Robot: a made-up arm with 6 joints. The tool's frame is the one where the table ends. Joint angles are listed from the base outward.
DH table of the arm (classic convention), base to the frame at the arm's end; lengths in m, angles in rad. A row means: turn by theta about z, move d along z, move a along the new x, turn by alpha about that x. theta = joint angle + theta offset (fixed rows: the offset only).
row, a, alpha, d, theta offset
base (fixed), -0.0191, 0, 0, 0.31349
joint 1, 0.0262, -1.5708, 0.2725, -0.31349
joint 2, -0.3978, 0, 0, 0.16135
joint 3, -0.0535, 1.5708, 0.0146, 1.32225
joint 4, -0.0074, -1.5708, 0.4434, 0
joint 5, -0.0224, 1.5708, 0.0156, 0
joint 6, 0.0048, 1.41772, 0.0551, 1.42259
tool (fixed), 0, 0, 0.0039, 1.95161
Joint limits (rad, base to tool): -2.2..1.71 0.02..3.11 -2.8..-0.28 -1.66..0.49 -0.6..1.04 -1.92..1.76
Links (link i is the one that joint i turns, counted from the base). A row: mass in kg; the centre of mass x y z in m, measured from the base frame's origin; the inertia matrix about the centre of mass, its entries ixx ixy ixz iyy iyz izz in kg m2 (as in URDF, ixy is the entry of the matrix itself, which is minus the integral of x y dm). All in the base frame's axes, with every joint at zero. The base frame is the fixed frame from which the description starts. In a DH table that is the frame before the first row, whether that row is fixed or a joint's. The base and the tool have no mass.
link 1: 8.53; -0.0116 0.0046 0.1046; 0.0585 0 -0.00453 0.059 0 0.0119
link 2: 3.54; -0.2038 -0.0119 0.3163; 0.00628 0 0.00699 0.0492 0 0.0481
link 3: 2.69; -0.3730 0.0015 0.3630; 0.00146 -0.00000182 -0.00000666 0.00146 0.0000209 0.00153
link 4: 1.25; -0.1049 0.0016 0.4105; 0.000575 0 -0.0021 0.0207 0 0.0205
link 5: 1.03; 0.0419 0.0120 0.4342; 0.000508 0 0 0.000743 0 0.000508
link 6: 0.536; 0.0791 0.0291 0.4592; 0.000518 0.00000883 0 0.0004 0 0.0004
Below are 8 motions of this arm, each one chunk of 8 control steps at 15 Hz.
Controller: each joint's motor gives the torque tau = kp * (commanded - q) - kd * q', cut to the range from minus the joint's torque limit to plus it. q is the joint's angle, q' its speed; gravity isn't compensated. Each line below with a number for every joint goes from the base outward.
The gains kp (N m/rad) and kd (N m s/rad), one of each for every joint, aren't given. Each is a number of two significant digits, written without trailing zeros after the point. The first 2 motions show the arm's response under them.
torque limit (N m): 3.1 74 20 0.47 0.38 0.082
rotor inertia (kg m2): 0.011 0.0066 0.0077 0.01 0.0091 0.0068
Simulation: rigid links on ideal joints. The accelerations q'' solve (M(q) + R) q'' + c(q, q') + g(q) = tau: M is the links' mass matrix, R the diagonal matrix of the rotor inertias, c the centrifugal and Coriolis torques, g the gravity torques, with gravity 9.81 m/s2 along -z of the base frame. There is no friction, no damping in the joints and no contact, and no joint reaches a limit. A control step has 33 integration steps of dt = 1/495 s. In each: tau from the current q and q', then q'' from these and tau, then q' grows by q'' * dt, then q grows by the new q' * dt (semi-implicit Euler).
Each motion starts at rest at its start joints. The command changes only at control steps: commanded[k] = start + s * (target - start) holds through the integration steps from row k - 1 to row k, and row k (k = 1, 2, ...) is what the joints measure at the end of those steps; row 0 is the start. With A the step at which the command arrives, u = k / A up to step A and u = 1 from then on. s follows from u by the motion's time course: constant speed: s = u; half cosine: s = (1 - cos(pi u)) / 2; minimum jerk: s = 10 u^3 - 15 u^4 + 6 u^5; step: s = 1 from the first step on.
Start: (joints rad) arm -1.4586 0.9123 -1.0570 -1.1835 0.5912 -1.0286
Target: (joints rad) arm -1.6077 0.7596 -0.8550 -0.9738 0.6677 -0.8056
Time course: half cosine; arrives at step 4
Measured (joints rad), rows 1 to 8:
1: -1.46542 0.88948 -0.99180 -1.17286 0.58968 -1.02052
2: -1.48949 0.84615 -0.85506 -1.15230 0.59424 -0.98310
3: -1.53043 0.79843 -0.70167 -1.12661 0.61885 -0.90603
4: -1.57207 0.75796 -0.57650 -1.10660 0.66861 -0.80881
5: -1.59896 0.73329 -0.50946 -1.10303 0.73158 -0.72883
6: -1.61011 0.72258 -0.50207 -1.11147 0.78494 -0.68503
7: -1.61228 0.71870 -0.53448 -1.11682 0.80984 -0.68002
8: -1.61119 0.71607 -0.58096 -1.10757 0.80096 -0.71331
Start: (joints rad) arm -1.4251 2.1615 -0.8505 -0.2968 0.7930 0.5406
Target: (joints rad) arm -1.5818 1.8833 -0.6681 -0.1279 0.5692 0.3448
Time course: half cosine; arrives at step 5
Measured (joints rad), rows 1 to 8:
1: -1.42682 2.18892 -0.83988 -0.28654 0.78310 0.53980
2: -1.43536 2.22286 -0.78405 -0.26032 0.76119 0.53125
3: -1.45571 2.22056 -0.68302 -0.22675 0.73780 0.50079
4: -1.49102 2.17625 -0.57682 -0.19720 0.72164 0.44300
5: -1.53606 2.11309 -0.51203 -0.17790 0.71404 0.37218
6: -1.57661 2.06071 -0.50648 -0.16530 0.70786 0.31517
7: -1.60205 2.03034 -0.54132 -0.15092 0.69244 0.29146
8: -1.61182 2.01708 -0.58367 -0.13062 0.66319 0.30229
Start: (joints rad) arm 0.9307 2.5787 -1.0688 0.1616 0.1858 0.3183
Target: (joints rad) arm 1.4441 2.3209 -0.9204 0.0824 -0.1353 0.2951
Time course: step
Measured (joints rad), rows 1 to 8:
1: 0.93506 2.55534 -1.00660 0.15686 0.13813 0.32043
2: 0.94946 2.52576 -0.90545 0.14002 0.04340 0.31824
3: 0.97605 2.51323 -0.83337 0.11376 -0.04019 0.30717
4: 1.01568 2.51371 -0.80736 0.08638 -0.08196 0.29106
5: 1.06760 2.51748 -0.81843 0.06770 -0.08037 0.27739
6: 1.13039 2.51871 -0.84763 0.06464 -0.05270 0.27226
7: 1.20293 2.51623 -0.87699 0.07733 -0.02132 0.27730
8: 1.28482 2.51172 -0.89600 0.09902 -0.00242 0.28942

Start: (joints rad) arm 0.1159 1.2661 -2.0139 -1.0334 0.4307 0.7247
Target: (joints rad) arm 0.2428 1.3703 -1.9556 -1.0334 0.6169 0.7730
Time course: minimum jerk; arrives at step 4
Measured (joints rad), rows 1 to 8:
1: 0.12204 1.25857 -1.97801 -1.03524 0.42429 0.72330
2: 0.14661 1.26520 -1.93397 -1.05299 0.42620 0.72129
3: 0.18461 1.29514 -1.89896 -1.07908 0.45812 0.72625
4: 0.21607 1.33698 -1.85775 -1.10240 0.51535 0.73953
5: 0.23376 1.37982 -1.80648 -1.12365 0.58065 0.75378
6: 0.24142 1.41849 -1.75390 -1.14706 0.63963 0.76131
7: 0.24363 1.45015 -1.70975 -1.17284 0.68303 0.75938
8: 0.24328 1.47278 -1.68009 -1.19683 0.70648 0.75042

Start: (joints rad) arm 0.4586 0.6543 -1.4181 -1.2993 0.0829 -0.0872
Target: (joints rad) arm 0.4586 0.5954 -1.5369 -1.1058 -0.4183 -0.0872
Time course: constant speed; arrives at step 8
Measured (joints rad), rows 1 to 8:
1: 0.45836 0.62507 -1.36706 -1.30025 0.06716 -0.08708
2: 0.45797 0.58299 -1.30400 -1.32485 0.01358 -0.08551
3: 0.45756 0.55363 -1.28138 -1.36740 -0.07435 -0.08291
4: 0.45722 0.53624 -1.29719 -1.39973 -0.17972 -0.08069
5: 0.45709 0.52369 -1.33390 -1.39853 -0.28405 -0.07966
6: 0.45726 0.51074 -1.37598 -1.35816 -0.37515 -0.07947
7: 0.45768 0.49584 -1.41533 -1.28955 -0.44983 -0.07893
8: 0.45822 0.47978 -1.44992 -1.21146 -0.51174 -0.07708

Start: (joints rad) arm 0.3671 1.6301 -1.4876 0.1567 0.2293 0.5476
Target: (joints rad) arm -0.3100 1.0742 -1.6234 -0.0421 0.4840 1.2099
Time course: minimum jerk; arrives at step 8
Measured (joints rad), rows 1 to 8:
1: 0.36591 1.63639 -1.44908 0.15916 0.22173 0.54888
2: 0.35569 1.65082 -1.36312 0.15016 0.22783 0.56125
3: 0.33018 1.65451 -1.26145 0.11298 0.28584 0.60020
4: 0.28586 1.62367 -1.17346 0.04072 0.41140 0.67272
5: 0.21725 1.54543 -1.12369 -0.06185 0.58370 0.77630
6: 0.11390 1.43276 -1.13679 -0.17593 0.75485 0.90893
7: -0.04043 1.31801 -1.23019 -0.26708 0.88344 1.06703
8: -0.23745 1.22051 -1.36234 -0.28037 0.93116 1.21965

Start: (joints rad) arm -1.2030 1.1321 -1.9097 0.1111 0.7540 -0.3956
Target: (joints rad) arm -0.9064 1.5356 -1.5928 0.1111 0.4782 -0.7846
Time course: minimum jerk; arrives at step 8
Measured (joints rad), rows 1 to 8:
1: -1.20040 1.11865 -1.86773 0.11319 0.74956 -0.40047
2: -1.18755 1.11398 -1.81624 0.11231 0.74573 -0.42104
3: -1.15719 1.13698 -1.78074 0.11065 0.73171 -0.46577
4: -1.11030 1.19027 -1.74516 0.11489 0.68937 -0.53896
5: -1.05642 1.27204 -1.69022 0.12686 0.61528 -0.63506
6: -1.00634 1.37654 -1.60676 0.14020 0.52896 -0.73650
7: -0.96592 1.49210 -1.49843 0.14400 0.46590 -0.81915
8: -0.93626 1.60169 -1.38002 0.13025 0.45835 -0.86362

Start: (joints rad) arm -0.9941 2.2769 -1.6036 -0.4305 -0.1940 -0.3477
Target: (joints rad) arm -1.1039 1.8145 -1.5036 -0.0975 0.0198 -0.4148
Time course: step
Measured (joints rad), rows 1 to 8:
1: -0.99876 2.19894 -1.45087 -0.35669 -0.13532 -0.36580
2: -1.01312 2.09812 -1.27476 -0.24714 -0.00696 -0.40419
3: -1.03807 2.03506 -1.20149 -0.17042 0.13262 -0.44247
4: -1.06829 2.00517 -1.21226 -0.13130 0.23712 -0.46536
5: -1.09670 1.99190 -1.25827 -0.11496 0.27856 -0.46698
6: -1.11898 1.98307 -1.29947 -0.10749 0.25529 -0.45201
7: -1.13324 1.97508 -1.31880 -0.10229 0.18988 -0.43137
8: -1.13919 1.96978 -1.31800 -0.09926 0.11522 -0.41562

